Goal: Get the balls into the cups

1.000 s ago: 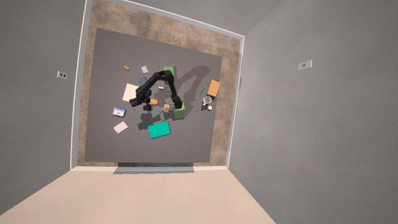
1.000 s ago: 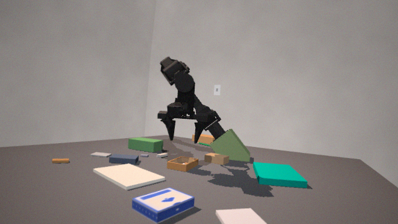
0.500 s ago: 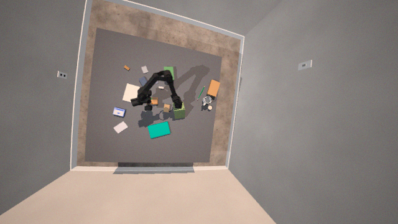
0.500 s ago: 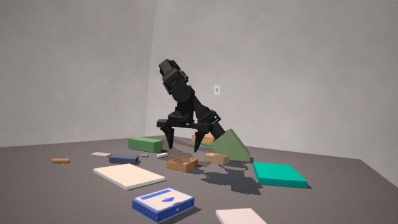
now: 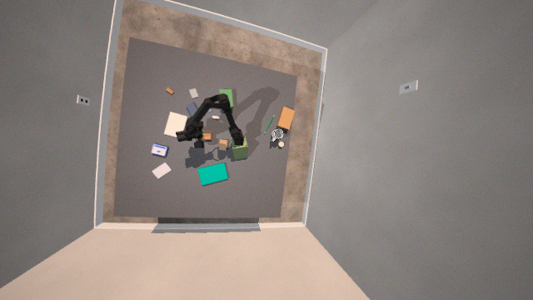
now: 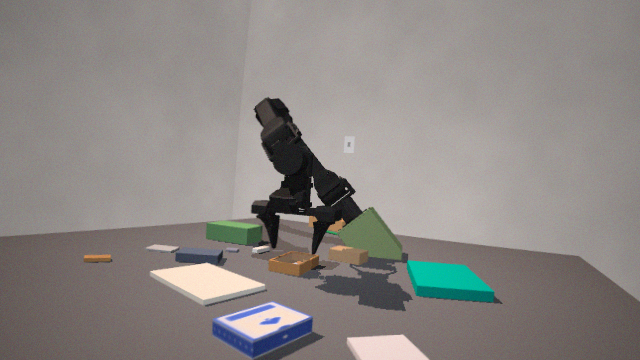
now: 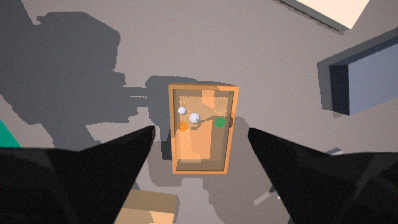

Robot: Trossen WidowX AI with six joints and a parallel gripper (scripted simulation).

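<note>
Now: hand 1 cm past the wooden puzzle and 7 cm above it. From my hand the other things lie so: small tan block (16 cm behind, 7 cm to the left, 6 cm below); then cream slab (19 cm ahead, 6 cm to the right, 7 cm below); then small white piece (10 cm behind, 15 cm to the right, 7 cm below).
</note>
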